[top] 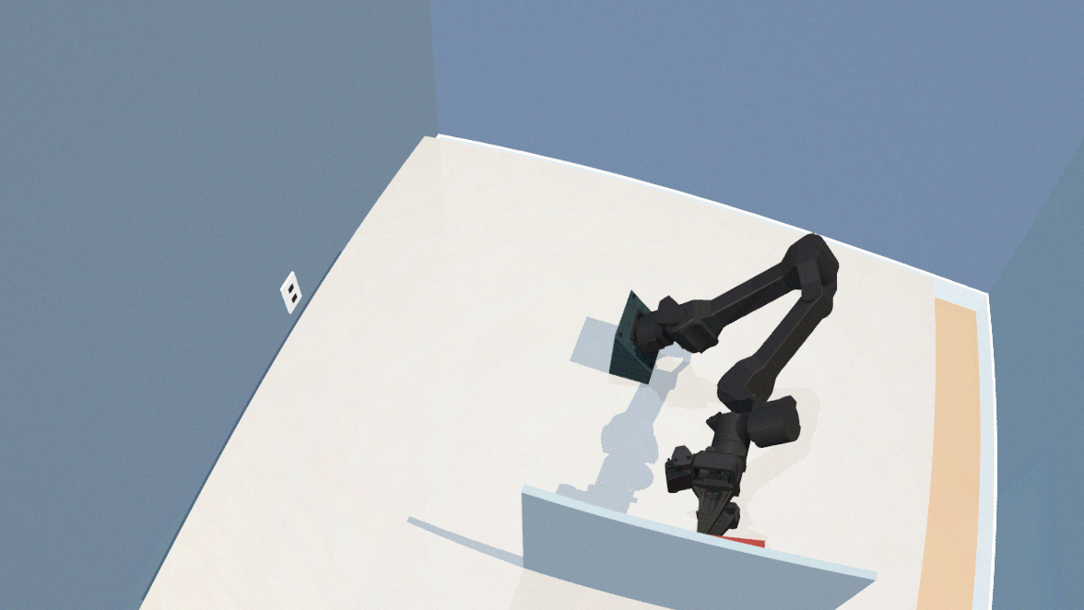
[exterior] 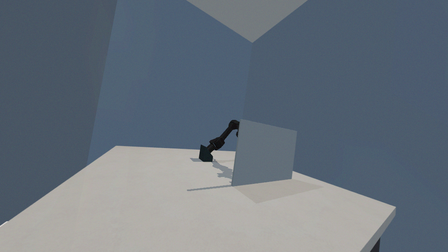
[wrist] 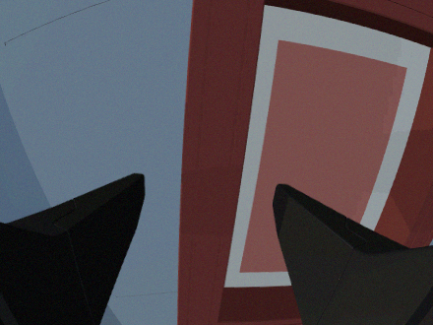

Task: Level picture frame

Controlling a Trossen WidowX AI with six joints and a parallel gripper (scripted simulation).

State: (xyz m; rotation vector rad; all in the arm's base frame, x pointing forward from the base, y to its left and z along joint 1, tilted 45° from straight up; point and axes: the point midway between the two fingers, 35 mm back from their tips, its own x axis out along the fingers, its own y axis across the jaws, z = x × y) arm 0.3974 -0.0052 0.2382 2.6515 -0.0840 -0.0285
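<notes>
The picture frame lies 10 mm ahead of my gripper tip, 10 mm to the left of it and 50 mm below it. From my gripper tip the other things lie so: wall panel (20 mm ahead, 70 mm below).
</notes>
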